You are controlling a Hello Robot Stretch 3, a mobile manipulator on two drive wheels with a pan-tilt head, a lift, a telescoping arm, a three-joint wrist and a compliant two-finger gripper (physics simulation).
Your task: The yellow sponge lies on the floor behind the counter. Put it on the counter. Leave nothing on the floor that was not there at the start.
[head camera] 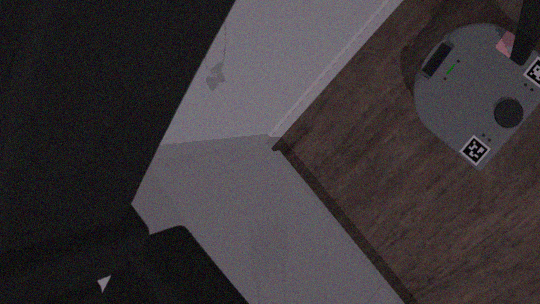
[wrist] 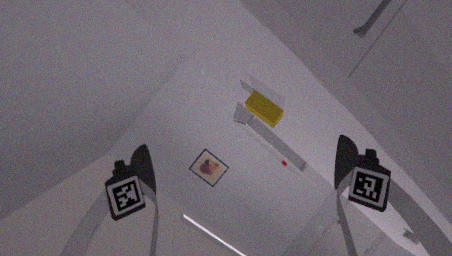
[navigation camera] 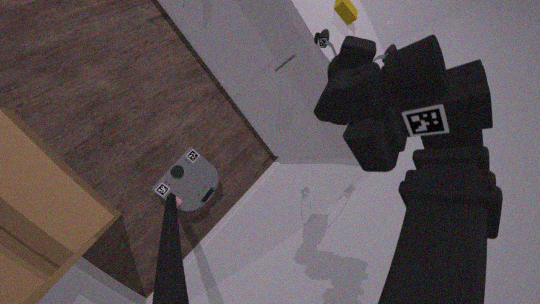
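Seen in the pictures: robot's base, link origin: (head camera: 506, 112) (navigation camera: 177, 170).
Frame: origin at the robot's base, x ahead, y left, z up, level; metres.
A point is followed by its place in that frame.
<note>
The yellow sponge (navigation camera: 346, 11) @[x 0.027, y -0.867, z 0.942 m] (wrist: 264, 108) lies on the pale counter top (navigation camera: 316, 14) @[x 0.090, y -0.700, z 0.910 m] (wrist: 312, 112). It shows at the top edge of the navigation view and above the middle of the wrist view. My gripper (navigation camera: 357, 45) @[x -0.029, y -0.450, z 1.076 m] (wrist: 241, 158) @[x -0.029, y -0.450, z 1.076 m] is open, with its fingers wide apart and no object between them. The sponge is beyond the fingertips and apart from them. The sponge and gripper do not show in the head view. The floor behind the counter cannot be made out.
My dark arm (head camera: 75, 100) @[x -0.082, y -0.060, z 1.232 m] (navigation camera: 440, 235) @[x -0.082, y -0.081, z 1.224 m] hides much of the head view's left side. My base (head camera: 465, 90) @[x -0.123, y -0.021, z 0.159 m] (navigation camera: 195, 180) @[x -0.114, y -0.026, z 0.160 m] stands on the wood floor near a wall corner. A handle (navigation camera: 286, 63) (wrist: 371, 21) is on the counter's front. A tan cabinet (navigation camera: 55, 185) @[x 0.421, y 0.445, z 0.100 m] stands near the base.
</note>
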